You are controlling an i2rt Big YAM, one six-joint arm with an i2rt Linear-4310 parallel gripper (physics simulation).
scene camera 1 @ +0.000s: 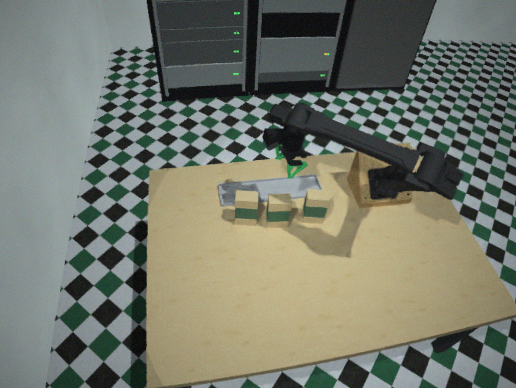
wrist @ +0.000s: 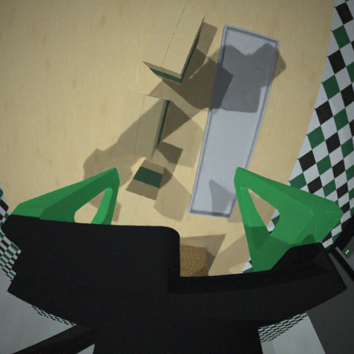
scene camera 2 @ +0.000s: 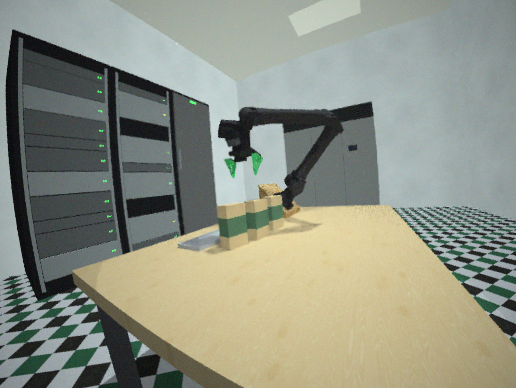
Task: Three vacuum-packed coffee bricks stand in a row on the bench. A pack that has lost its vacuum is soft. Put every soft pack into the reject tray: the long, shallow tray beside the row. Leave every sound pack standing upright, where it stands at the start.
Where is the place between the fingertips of my gripper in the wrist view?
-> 176, 173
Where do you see a grey reject tray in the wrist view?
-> At 245, 63
